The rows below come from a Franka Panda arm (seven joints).
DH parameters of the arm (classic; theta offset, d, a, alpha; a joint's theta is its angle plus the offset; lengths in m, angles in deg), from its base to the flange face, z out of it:
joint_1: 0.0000 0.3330 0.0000 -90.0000
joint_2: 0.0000 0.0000 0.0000 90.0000
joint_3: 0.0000 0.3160 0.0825 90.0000
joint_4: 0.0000 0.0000 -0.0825 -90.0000
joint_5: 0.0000 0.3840 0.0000 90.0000
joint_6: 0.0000 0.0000 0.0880 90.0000
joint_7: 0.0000 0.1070 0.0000 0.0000
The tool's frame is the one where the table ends.
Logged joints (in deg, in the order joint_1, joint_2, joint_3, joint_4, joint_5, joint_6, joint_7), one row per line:
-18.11 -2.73 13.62 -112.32 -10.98 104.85 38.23
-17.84 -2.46 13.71 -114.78 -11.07 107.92 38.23
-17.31 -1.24 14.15 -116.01 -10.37 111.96 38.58
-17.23 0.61 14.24 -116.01 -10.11 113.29 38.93
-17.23 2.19 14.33 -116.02 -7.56 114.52 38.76
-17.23 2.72 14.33 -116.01 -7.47 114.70 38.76
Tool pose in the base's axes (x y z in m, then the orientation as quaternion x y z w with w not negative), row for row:
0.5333 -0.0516 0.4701 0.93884 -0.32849 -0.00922 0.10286
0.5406 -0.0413 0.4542 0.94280 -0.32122 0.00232 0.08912
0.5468 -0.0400 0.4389 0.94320 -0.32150 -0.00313 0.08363
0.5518 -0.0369 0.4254 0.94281 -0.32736 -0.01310 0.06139
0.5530 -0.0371 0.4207 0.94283 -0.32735 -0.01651 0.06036
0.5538 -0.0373 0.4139 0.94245 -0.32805 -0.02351 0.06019
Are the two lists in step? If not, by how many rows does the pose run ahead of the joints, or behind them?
The pose runs 1 row ahead of the joints: the pose in row i belongs to the joints in row i + 1.
